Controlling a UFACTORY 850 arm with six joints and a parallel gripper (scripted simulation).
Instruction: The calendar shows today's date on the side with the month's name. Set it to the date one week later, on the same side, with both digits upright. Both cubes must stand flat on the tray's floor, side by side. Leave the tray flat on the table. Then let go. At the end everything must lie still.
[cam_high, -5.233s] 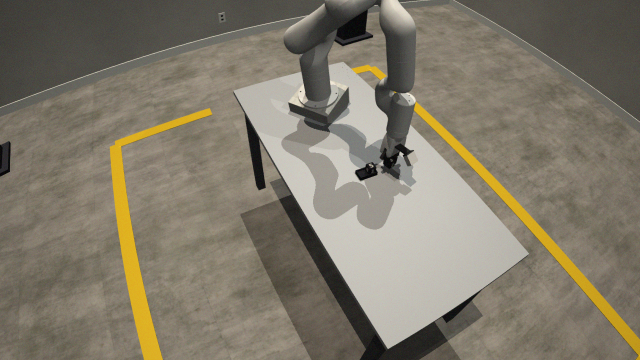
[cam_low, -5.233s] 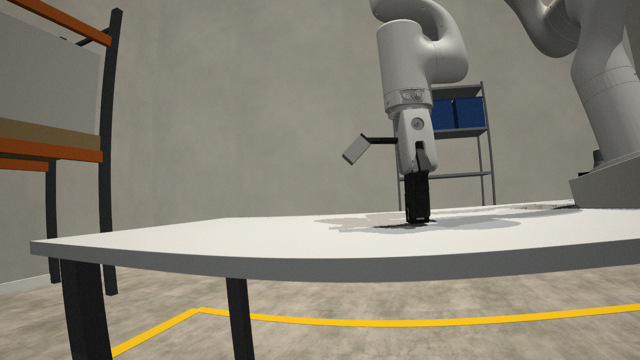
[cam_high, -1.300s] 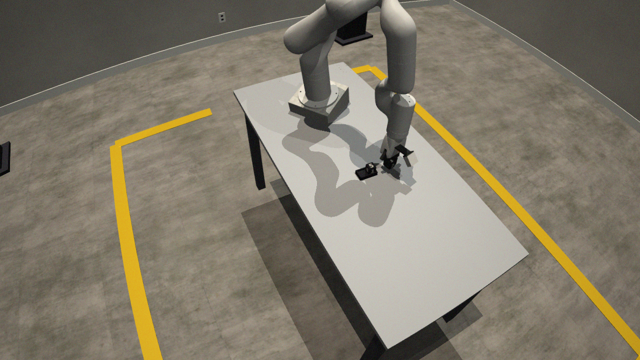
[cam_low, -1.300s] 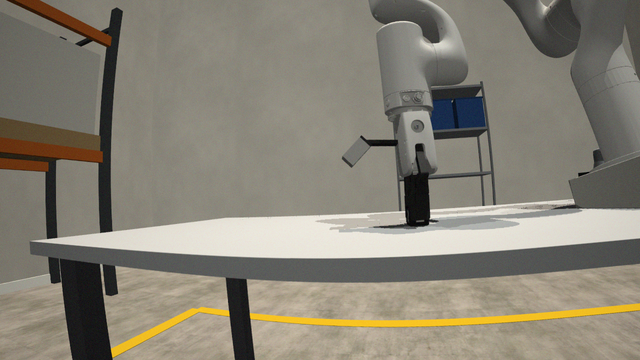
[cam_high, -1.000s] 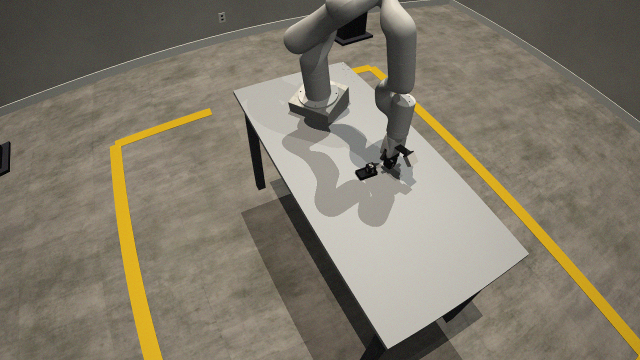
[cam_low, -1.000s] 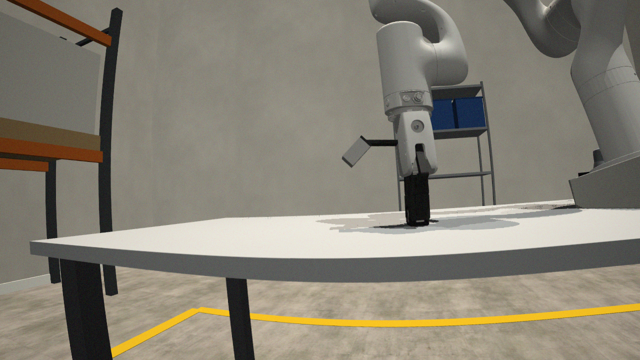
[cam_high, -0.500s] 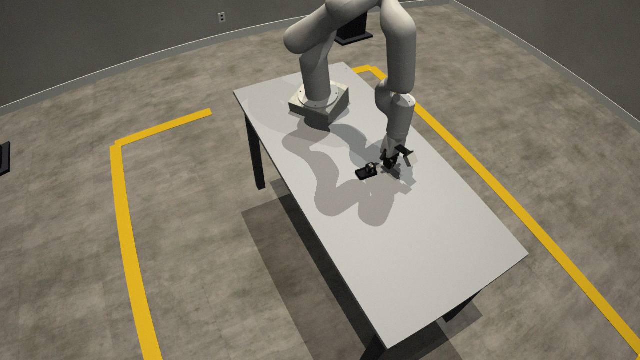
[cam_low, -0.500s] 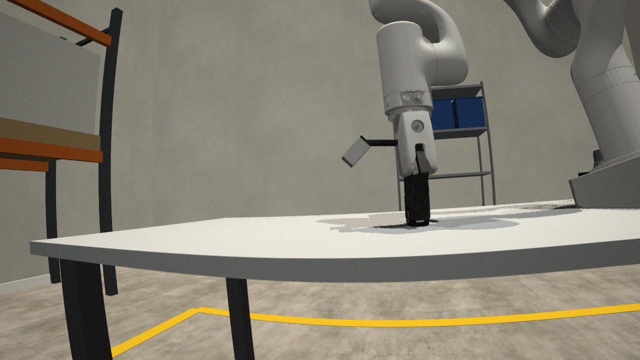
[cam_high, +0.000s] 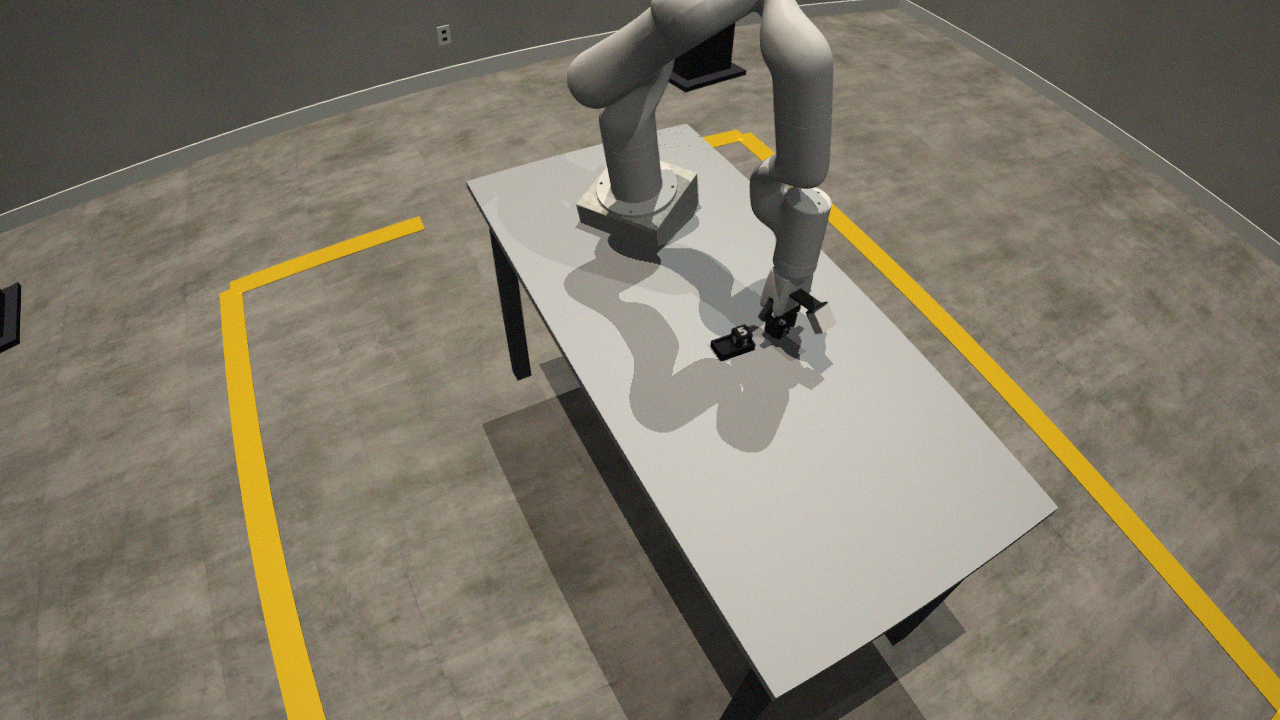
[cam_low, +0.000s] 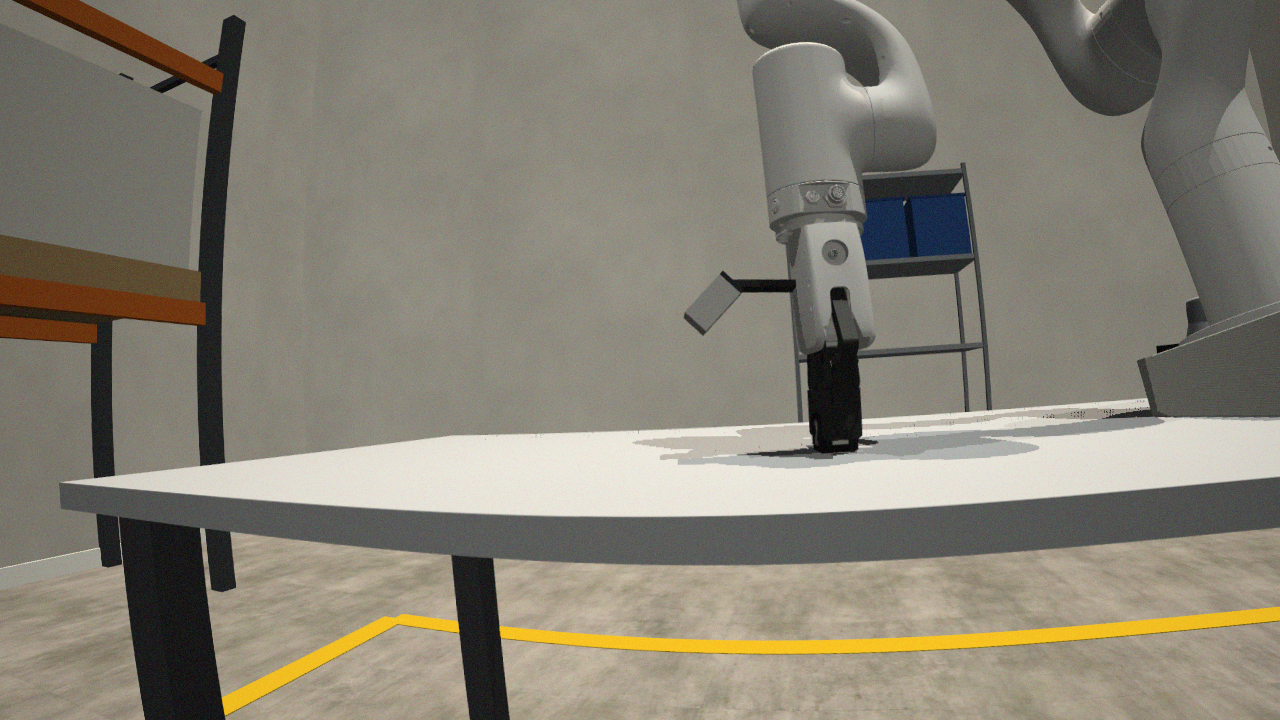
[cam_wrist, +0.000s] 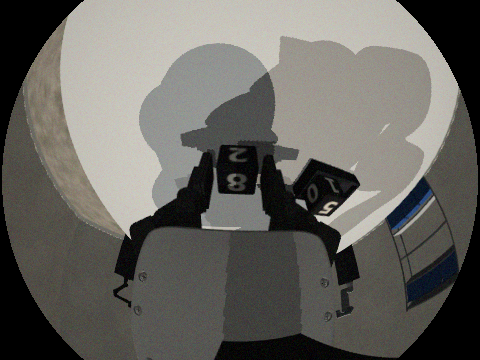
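My gripper is now 10 mm above the black cube. Also, from my hand: black tray: 20 mm behind, 110 mm to the right, 20 mm below.
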